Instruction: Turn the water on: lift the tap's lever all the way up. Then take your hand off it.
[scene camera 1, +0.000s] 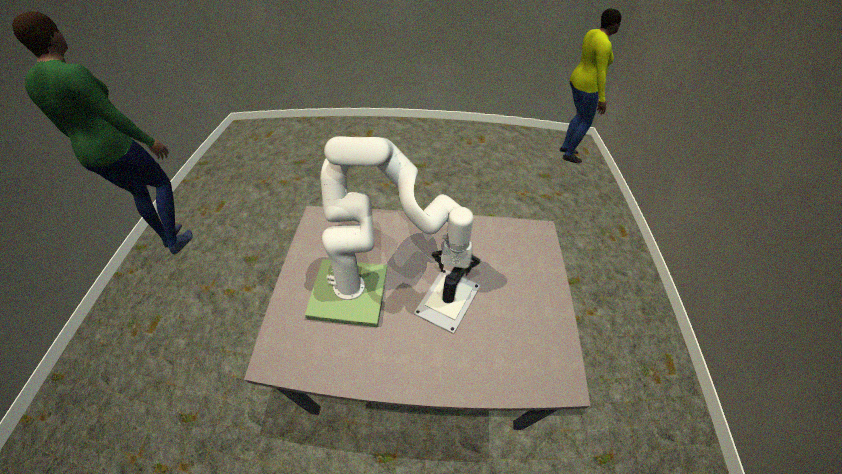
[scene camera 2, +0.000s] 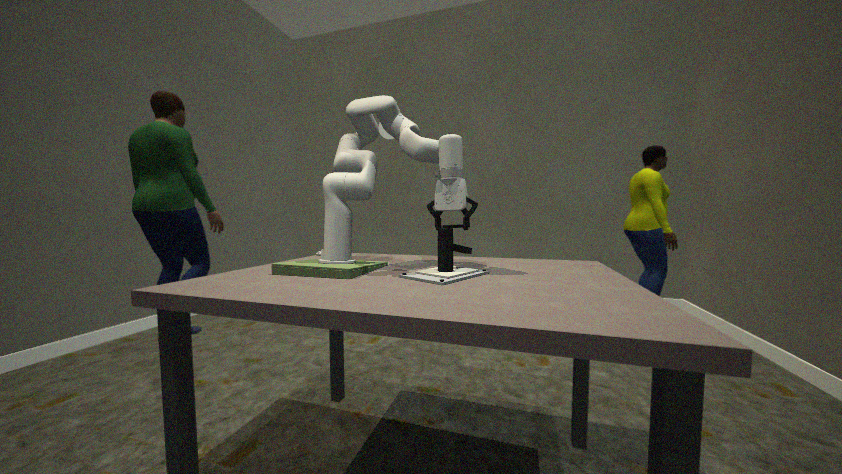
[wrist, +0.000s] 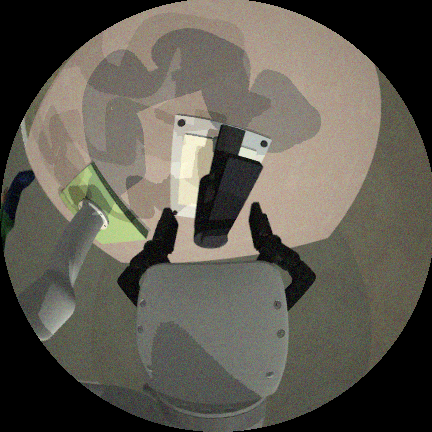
gripper: scene camera 1; scene camera 2 452, 230; wrist
same spot on gripper: (wrist: 269, 245) = (scene camera 1: 471, 261)
